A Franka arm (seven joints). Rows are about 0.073 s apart.
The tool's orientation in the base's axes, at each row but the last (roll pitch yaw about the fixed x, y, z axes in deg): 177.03 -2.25 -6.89; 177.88 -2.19 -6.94; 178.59 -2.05 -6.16; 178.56 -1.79 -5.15; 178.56 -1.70 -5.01; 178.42 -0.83 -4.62
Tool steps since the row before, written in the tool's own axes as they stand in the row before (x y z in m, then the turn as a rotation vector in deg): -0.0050 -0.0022 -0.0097 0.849 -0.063 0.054; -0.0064 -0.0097 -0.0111 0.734 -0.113 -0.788; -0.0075 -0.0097 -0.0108 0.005 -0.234 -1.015; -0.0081 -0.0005 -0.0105 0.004 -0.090 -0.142; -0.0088 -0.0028 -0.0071 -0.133 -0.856 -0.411; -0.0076 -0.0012 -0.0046 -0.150 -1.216 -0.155
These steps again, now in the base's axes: -0.0050 0.0033 0.0094 0.852 -0.042 -0.024; -0.0055 0.0109 0.0105 0.716 0.056 0.811; -0.0068 0.0108 0.0103 -0.003 0.261 1.008; -0.0083 0.0015 0.0102 0.008 0.093 0.140; -0.0087 0.0038 0.0068 -0.068 0.875 0.385; -0.0075 0.0019 0.0045 -0.053 1.228 0.119
